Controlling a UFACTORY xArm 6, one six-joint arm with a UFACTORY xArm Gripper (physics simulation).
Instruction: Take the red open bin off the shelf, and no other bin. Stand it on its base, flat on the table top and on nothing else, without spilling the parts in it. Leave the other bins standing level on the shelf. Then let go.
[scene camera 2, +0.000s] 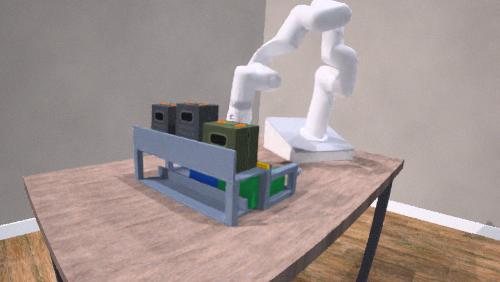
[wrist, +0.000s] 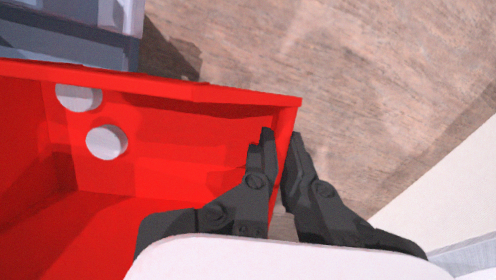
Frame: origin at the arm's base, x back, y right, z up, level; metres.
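Seen in the pictures: gripper, fingertip midpoint: (wrist: 275, 146); arm's base at its link origin: (scene camera 2: 313, 135).
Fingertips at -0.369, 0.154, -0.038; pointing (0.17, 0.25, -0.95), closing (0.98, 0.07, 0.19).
Observation:
Offsets run from my fingertips to a thing's top centre, as dx, dy, dz. "*": to the spot under its first point. Level surfaces: height alone.
My gripper (wrist: 275, 146) is shut on the front wall of the red open bin @[-0.083, -0.020, +0.056] (wrist: 170, 172) in the wrist view, one finger inside the bin and one outside. Two pale round parts @[* -0.112, -0.021, -0.017] (wrist: 106, 142) @[* -0.128, +0.006, -0.021] (wrist: 80, 97) lie inside the bin. The red bin does not show in the scene view, where the shelf @[* -0.381, -0.160, +0.077] (scene camera 2: 185, 155) and the boxes block the sight of the fingers. A blue bin @[-0.208, -0.129, +0.033] (scene camera 2: 203, 178) and a green bin @[-0.212, -0.233, +0.033] (scene camera 2: 250, 193) sit in the shelf's lower level. How high the red bin's base is cannot be told.
A green box @[-0.308, -0.228, +0.151] (scene camera 2: 245, 150) and two dark grey boxes @[-0.299, -0.109, +0.186] (scene camera 2: 192, 121) @[* -0.332, -0.007, +0.139] (scene camera 2: 161, 118) stand on top of the shelf. A yellow piece (scene camera 2: 263, 165) shows beside the green box. The robot's pale base block (scene camera 2: 310, 142) stands behind, on the wooden table @[dz -0.048] (scene camera 2: 90, 200).

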